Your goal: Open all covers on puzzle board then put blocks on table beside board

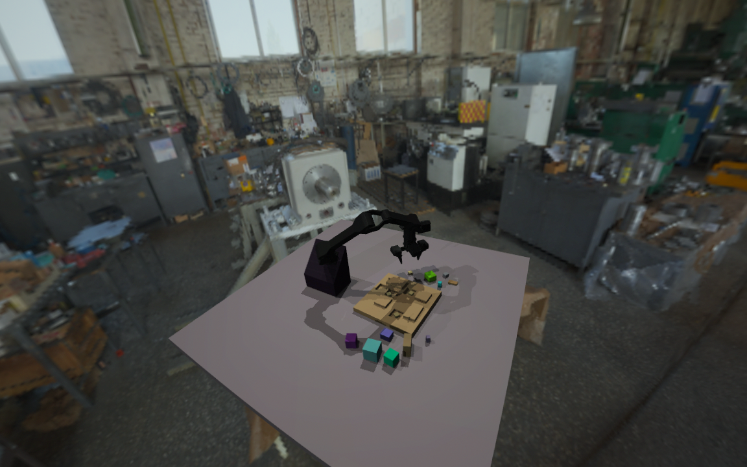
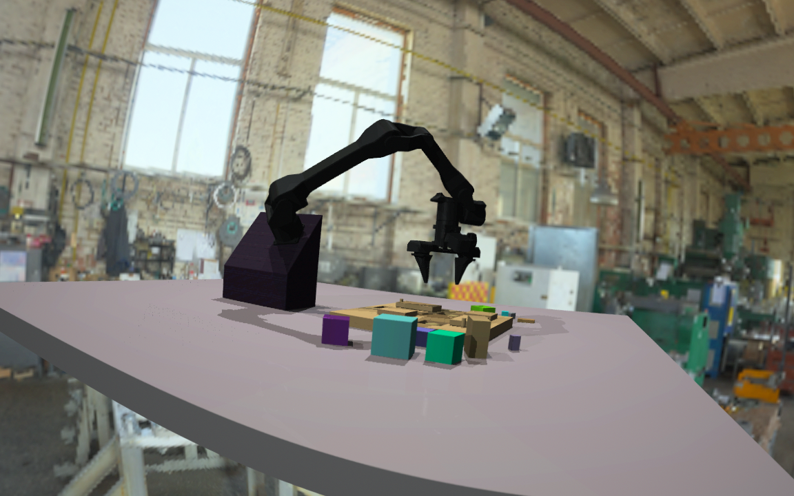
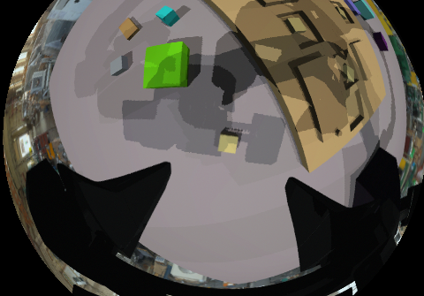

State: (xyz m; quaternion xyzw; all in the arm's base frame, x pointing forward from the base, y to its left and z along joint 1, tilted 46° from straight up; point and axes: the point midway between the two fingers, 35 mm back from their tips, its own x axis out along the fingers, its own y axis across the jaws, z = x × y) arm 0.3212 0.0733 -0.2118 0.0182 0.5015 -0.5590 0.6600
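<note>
Right now my gripper tip is 22 cm to the left of the tan puzzle board, 6 cm above it and 3 cm short of it. The rest, counted from my gripper tip: small grey block (18 cm ahead, 7 cm below, 4 cm to the left); then lime block (11 cm ahead, 6 cm below, 1 cm to the right); then small teal block (17 cm ahead, 6 cm to the right, 6 cm below).
</note>
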